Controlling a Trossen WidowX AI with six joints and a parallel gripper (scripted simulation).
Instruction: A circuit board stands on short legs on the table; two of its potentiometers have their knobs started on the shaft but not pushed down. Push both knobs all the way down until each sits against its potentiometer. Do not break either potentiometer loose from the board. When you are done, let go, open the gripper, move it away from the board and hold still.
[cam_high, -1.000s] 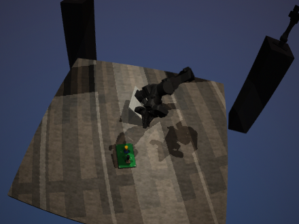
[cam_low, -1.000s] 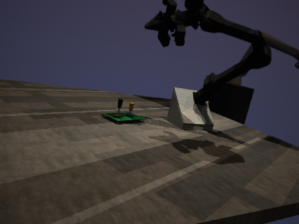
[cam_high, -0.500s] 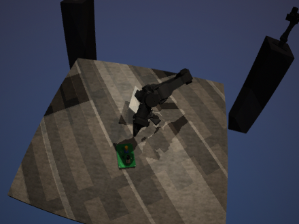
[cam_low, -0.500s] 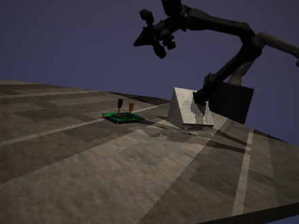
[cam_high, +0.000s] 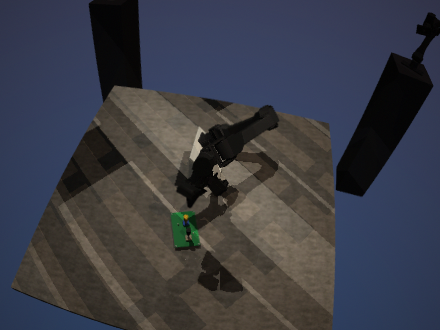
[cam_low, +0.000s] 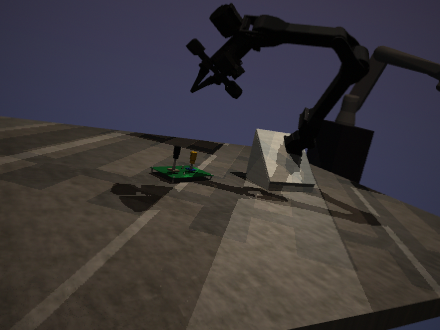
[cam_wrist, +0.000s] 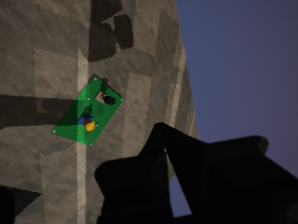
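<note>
Right now my gripper tip is 18 cm above the yellow knob, 5 cm past it and 3 cm to the left of it. From my gripper tip the other things lie so: black knob 17 cm below, 1 cm ahead.
</note>
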